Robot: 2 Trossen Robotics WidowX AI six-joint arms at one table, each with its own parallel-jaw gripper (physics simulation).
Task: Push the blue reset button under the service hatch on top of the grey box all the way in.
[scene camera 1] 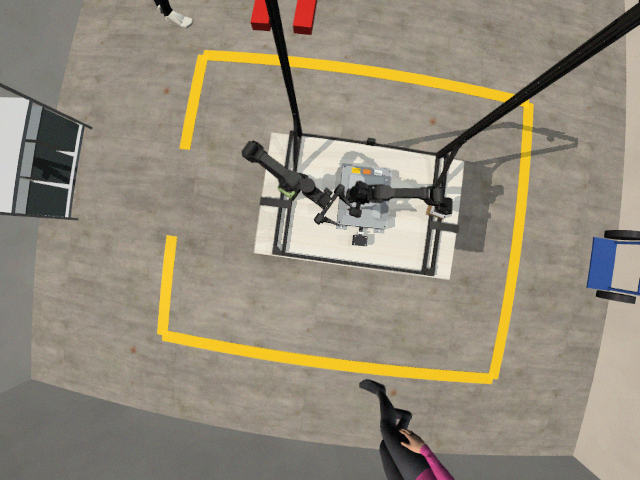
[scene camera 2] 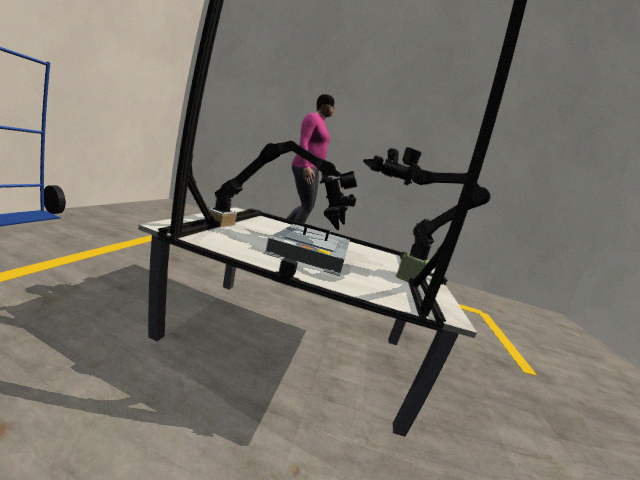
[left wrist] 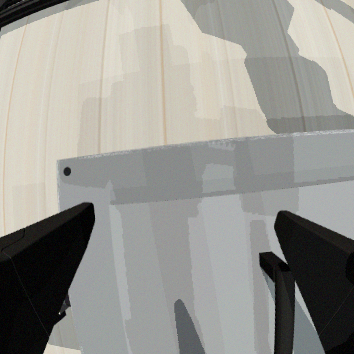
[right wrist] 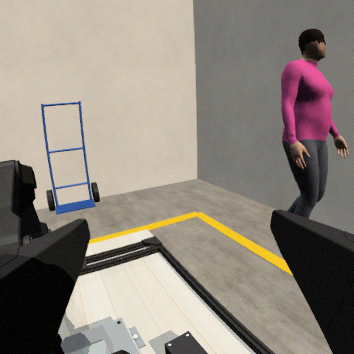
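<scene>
The grey box (scene camera 1: 376,221) (scene camera 2: 305,252) (left wrist: 87,182) (right wrist: 120,336) lies on the table. The service hatch (left wrist: 220,255) on its top looks closed, with a black bar handle (left wrist: 284,315) (scene camera 2: 326,235) standing up from it. The blue reset button does not show. My left gripper (scene camera 2: 336,220) (left wrist: 187,216) is open and empty, pointing down above the box; in the left wrist view the handle is beside the right-hand finger. My right gripper (scene camera 1: 329,204) (scene camera 2: 367,162) (right wrist: 180,224) is open and empty, held level high above the table, pointing towards the left arm.
A small black block (scene camera 1: 359,239) (right wrist: 186,345) stands beside the box. A black frame (scene camera 1: 351,263) (scene camera 2: 193,118) surrounds the table top, with tall posts. Yellow and orange labels sit along one box edge. A person in pink (scene camera 2: 314,134) (right wrist: 309,105) stands beyond the table.
</scene>
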